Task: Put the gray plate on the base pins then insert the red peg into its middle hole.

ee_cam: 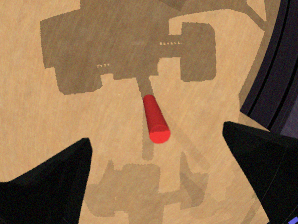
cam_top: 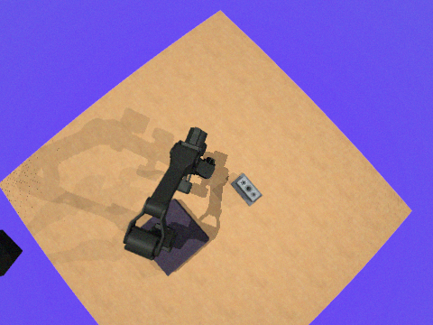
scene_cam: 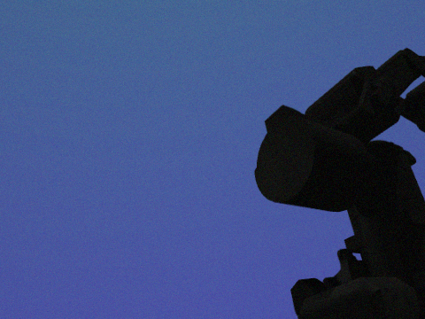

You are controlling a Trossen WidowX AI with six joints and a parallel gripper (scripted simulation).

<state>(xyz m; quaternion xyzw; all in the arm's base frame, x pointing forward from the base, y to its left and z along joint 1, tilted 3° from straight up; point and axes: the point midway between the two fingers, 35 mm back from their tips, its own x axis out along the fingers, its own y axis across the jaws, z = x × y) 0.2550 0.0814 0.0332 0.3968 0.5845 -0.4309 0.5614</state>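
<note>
Now: the red peg 4 cm below my gripper tip. The rest, counted from my gripper tip: gray plate 8 cm ahead, 22 cm to the right, 4 cm below; then base 8 cm ahead, 22 cm to the right, 8 cm below.
</note>
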